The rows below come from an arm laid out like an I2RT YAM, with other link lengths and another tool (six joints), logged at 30 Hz.
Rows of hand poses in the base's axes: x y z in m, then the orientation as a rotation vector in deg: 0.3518 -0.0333 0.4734 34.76 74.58 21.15; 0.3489 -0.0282 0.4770 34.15 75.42 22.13; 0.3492 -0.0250 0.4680 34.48 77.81 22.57; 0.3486 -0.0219 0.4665 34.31 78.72 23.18; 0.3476 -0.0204 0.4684 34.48 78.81 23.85; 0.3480 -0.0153 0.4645 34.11 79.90 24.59; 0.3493 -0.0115 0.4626 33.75 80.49 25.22; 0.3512 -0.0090 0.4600 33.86 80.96 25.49; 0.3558 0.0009 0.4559 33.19 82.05 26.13; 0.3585 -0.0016 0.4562 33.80 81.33 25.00; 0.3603 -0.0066 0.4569 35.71 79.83 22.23; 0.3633 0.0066 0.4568 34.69 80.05 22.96; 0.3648 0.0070 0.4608 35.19 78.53 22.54; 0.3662 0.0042 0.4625 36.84 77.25 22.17; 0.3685 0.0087 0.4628 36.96 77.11 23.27; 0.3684 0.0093 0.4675 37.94 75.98 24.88; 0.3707 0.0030 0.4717 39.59 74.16 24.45; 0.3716 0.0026 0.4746 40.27 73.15 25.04
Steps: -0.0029 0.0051 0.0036 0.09 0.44 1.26; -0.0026 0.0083 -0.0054 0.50 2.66 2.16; -0.0032 0.0114 -0.0069 0.70 3.35 2.96; -0.0042 0.0129 -0.0050 1.21 3.37 3.36; -0.0038 0.0180 -0.0089 1.33 4.15 4.40; -0.0025 0.0218 -0.0108 1.42 4.50 5.20; -0.0006 0.0243 -0.0134 1.64 4.92 5.48; 0.0040 0.0342 -0.0175 1.50 5.65 6.59; 0.0067 0.0317 -0.0172 1.31 5.33 5.29; 0.0085 0.0267 -0.0165 1.14 4.92 1.96; 0.0115 0.0399 -0.0166 0.81 4.72 3.04; 0.0130 0.0403 -0.0126 0.98 3.52 2.01; 0.0144 0.0375 -0.0109 2.00 2.85 0.52; 0.0167 0.0420 -0.0106 2.72 2.56 1.17; 0.0166 0.0426 -0.0059 4.39 1.52 1.43; 0.0189 0.0363 -0.0017 5.42 0.38 -0.28; 0.0198 0.0359 0.0012 6.29 -0.45 -0.54
